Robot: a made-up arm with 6 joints.
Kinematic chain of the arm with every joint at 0, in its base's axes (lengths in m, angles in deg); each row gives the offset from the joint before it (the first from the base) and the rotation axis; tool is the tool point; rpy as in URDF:
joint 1: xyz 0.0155 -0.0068 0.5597 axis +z
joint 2: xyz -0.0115 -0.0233 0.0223 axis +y
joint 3: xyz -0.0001 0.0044 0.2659 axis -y
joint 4: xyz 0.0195 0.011 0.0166 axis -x
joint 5: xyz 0.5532 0.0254 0 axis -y
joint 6: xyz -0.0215 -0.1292 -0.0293 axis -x
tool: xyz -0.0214 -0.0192 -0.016 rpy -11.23 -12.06 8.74
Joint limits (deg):
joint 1: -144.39..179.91
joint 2: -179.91..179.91
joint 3: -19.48..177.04
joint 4: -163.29..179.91
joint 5: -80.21..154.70
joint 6: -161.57..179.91
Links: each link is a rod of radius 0.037 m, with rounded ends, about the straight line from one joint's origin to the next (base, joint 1, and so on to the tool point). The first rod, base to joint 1, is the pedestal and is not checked.
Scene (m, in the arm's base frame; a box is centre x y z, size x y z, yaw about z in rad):
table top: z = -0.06
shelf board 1: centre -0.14 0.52 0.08 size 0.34 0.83 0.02 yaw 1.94
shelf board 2: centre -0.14 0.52 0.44 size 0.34 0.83 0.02 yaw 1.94
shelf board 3: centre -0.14 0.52 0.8 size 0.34 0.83 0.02 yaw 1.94
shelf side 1: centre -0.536 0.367 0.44 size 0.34 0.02 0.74 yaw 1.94
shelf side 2: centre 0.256 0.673 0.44 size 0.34 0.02 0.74 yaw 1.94
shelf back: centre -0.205 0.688 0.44 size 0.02 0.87 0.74 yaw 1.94
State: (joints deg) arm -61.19 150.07 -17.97 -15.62 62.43 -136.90
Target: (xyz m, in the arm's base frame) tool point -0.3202 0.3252 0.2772
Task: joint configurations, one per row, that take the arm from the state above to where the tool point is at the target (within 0.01 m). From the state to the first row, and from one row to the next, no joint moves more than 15 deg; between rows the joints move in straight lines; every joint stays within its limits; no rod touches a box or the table.
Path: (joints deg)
1: -53.41 152.19 -15.71 -14.14 63.35 -136.58

